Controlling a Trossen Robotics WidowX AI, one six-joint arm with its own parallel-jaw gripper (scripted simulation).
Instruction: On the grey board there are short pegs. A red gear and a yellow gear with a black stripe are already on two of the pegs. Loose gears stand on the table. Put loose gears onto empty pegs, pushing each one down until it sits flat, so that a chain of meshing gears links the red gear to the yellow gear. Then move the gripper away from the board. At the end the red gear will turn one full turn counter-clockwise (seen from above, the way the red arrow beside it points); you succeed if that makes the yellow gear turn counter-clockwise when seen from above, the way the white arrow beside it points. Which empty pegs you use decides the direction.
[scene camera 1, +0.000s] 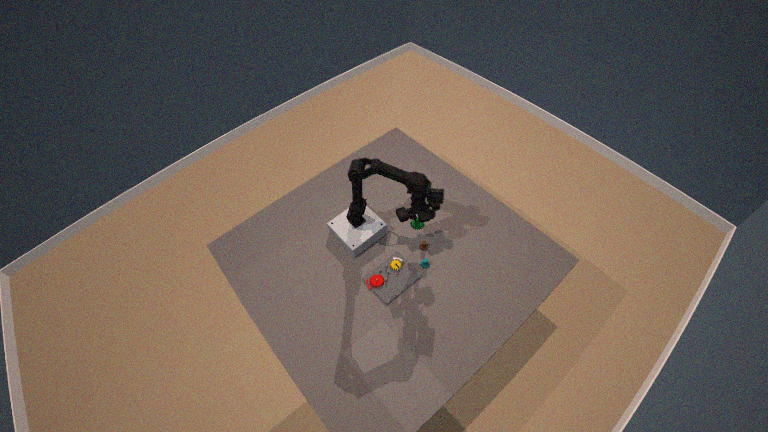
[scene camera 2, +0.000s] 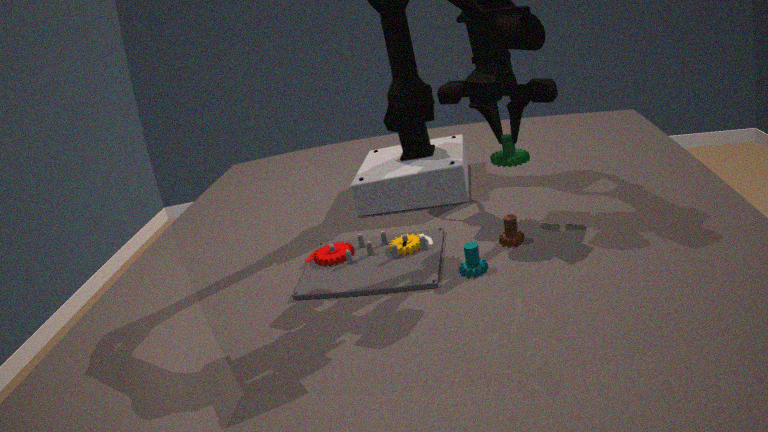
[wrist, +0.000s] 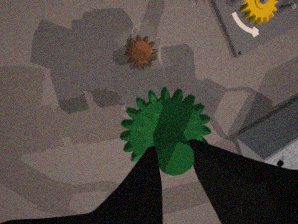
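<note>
I'm carrying a green gear (scene camera 2: 510, 155) in my gripper (scene camera 2: 508, 143). The wrist view shows my gripper (wrist: 172, 150) too, and the green gear (wrist: 168, 123) with it. There's also a grey board (scene camera 2: 380, 269), and you'd find that board (scene camera 1: 396, 281) in the other scene view as well.
</note>
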